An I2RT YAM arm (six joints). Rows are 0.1 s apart.
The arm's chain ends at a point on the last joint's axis. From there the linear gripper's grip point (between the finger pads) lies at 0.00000 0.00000 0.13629 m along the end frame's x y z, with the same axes.
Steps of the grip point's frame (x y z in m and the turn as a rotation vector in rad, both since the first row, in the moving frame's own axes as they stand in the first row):
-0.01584 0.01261 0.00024 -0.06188 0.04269 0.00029
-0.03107 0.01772 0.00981 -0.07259 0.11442 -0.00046
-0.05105 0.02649 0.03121 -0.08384 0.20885 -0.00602
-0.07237 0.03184 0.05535 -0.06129 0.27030 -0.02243
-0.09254 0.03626 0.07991 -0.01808 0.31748 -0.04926
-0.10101 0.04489 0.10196 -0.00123 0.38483 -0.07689
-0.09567 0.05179 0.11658 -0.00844 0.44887 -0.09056
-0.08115 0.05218 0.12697 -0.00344 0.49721 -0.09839
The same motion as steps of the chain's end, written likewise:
-0.02165 0.00418 0.00062 -0.06188 0.04269 0.00029
-0.04662 0.00786 0.01106 -0.07259 0.11442 -0.00046
-0.07931 0.01525 0.03465 -0.08384 0.20885 -0.00602
-0.10883 0.02400 0.06055 -0.06129 0.27030 -0.02243
-0.13513 0.03489 0.08674 -0.01808 0.31748 -0.04926
-0.15213 0.04672 0.11192 -0.00123 0.38483 -0.07689
-0.15478 0.05340 0.13008 -0.00844 0.44887 -0.09056
-0.14607 0.05499 0.14346 -0.00344 0.49721 -0.09839

